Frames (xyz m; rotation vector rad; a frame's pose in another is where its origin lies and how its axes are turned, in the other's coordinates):
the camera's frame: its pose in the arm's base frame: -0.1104 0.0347 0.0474 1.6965 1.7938 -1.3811
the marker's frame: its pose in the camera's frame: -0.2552 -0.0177 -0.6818 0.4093 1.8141 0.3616
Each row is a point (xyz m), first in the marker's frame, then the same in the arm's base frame.
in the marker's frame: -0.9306 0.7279 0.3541
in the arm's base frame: -0.1392 -0.0398 -0.5110
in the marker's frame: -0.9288 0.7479 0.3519
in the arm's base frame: -0.1255 -0.0496 -0.5221
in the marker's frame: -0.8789 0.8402 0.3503
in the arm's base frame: -0.0302 -0.0698 -0.5611
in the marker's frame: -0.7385 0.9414 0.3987
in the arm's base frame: 0.1367 -0.0148 -0.5989
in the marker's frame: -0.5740 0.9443 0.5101
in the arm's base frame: 0.2566 0.1437 -0.6007
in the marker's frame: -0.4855 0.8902 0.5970
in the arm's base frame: 0.2845 0.2747 -0.5816
